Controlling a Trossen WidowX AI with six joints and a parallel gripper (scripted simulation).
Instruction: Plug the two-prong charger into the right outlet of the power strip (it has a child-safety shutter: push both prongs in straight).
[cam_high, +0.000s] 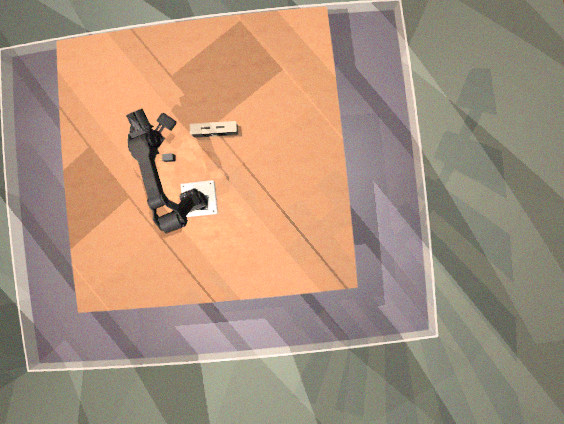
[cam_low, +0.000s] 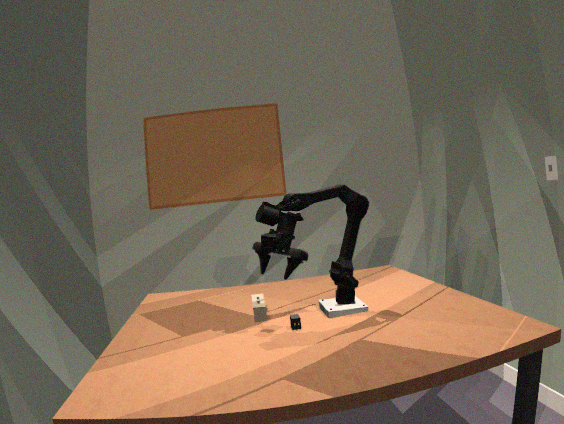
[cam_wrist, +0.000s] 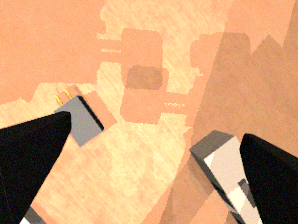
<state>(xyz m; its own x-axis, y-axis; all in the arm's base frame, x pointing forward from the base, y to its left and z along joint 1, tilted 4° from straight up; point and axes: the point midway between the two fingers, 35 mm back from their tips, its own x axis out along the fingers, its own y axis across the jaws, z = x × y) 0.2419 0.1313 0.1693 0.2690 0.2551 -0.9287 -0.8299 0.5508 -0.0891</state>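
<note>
Now: gripper tip 60 mm past the charger, 40 mm to the right of it and 160 mm above it.
</note>
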